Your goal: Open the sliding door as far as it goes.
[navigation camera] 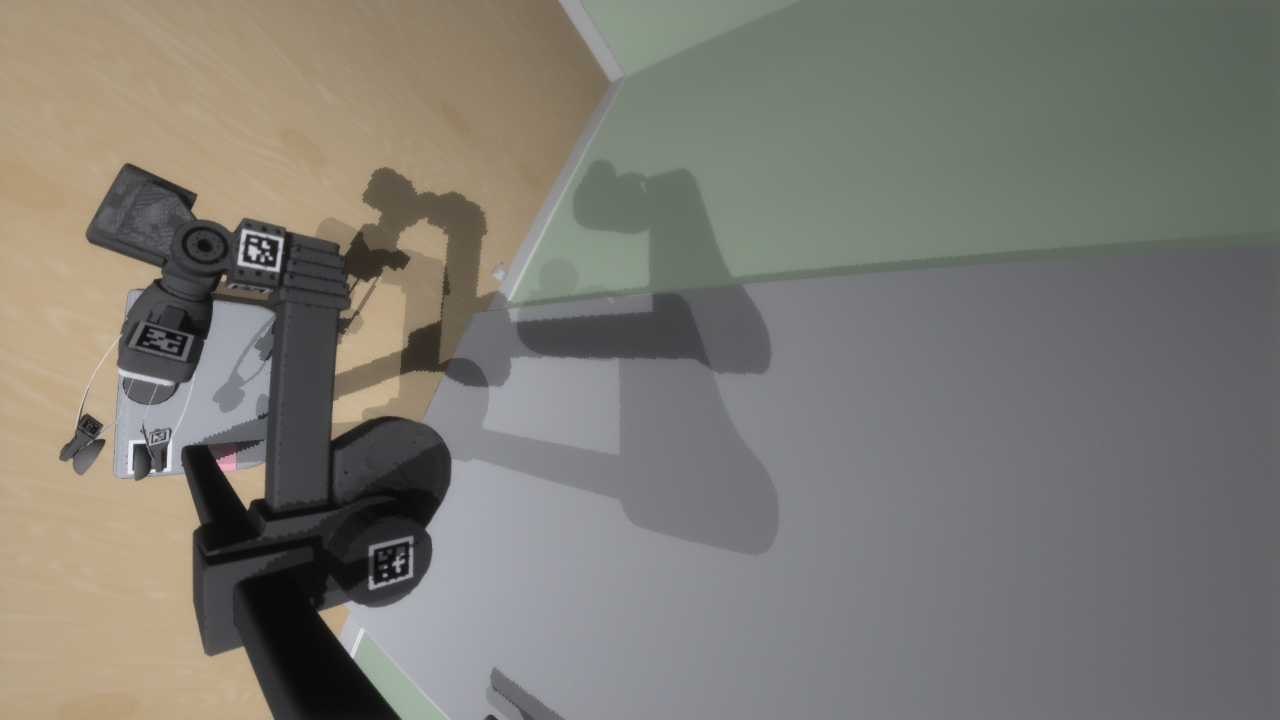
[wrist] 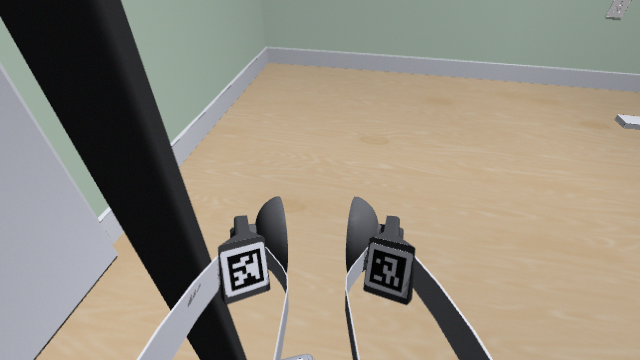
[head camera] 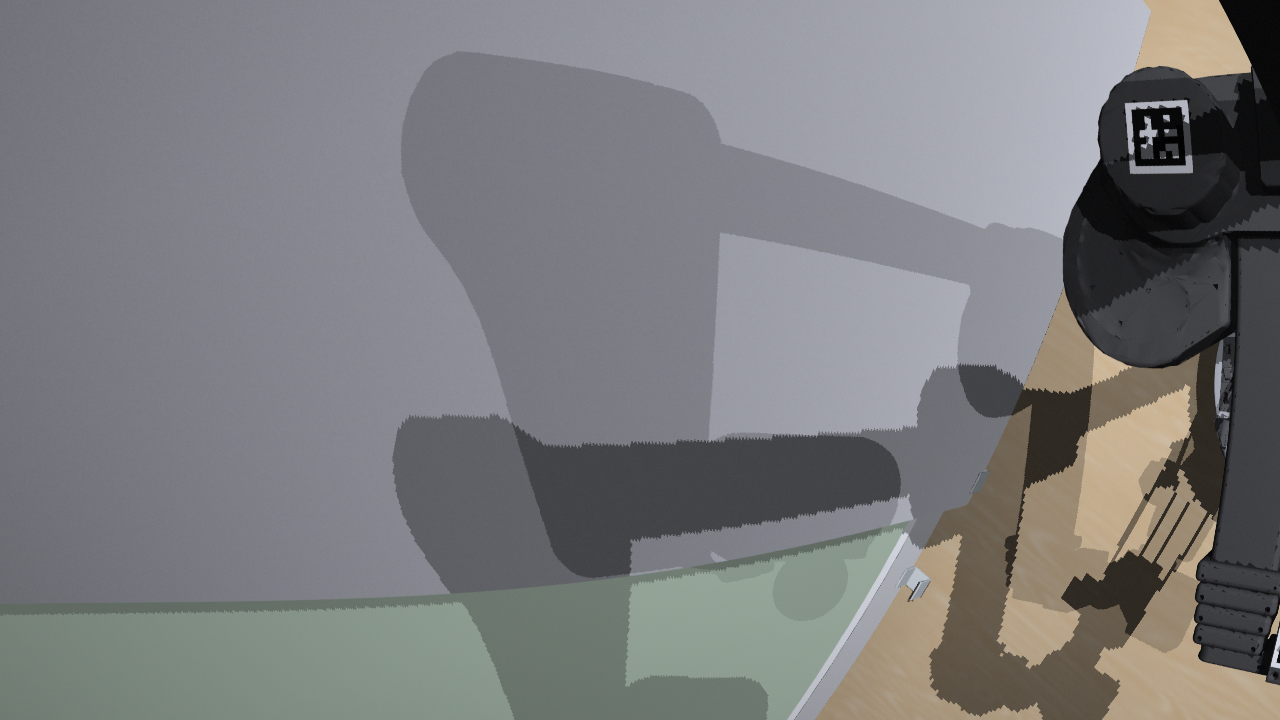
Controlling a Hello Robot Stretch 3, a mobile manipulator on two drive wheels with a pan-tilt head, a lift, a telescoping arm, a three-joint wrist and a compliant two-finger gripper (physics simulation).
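Frame: origin at the robot's base, x up, y right, z ahead, level; millimetres.
Seen in the pictures: gripper, fingertip midpoint: (navigation camera: 110, 473) (wrist: 317, 222).
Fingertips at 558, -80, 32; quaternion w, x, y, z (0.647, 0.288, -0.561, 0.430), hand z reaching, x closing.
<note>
Offsets run from my fingertips to a thing's top centre, as dx, dy, dz. "pt": to the spot under its first point.
The sliding door {pt +627, +70, -671} (head camera: 223, 295) (navigation camera: 939, 465) is a large plain grey panel on the green wall. It fills much of the head view and the right of the navigation view. A grey panel, its lower corner {pt -379, -414, -455} (wrist: 55, 240), shows at the left of the wrist view. The end of its dark handle {pt +172, -396, -395} (navigation camera: 490, 717) shows at the bottom of the navigation view, mostly cut off. My gripper (navigation camera: 114, 458) (wrist: 317, 222) is open and empty. It hangs over the far side of my base, away from the door, and points across the wooden floor. The door's top rail does not show.
Green wall (head camera: 313, 662) (navigation camera: 895, 134) with a pale baseboard (navigation camera: 572, 179) adjoins the door edge. A small floor bracket {pt -555, +490, -885} (head camera: 914, 582) (navigation camera: 499, 270) stands there. My black mast (wrist: 110, 125) crosses the wrist view; my grey base (navigation camera: 237, 331) lies below the arm. A white foot (wrist: 629, 121) shows at the right.
</note>
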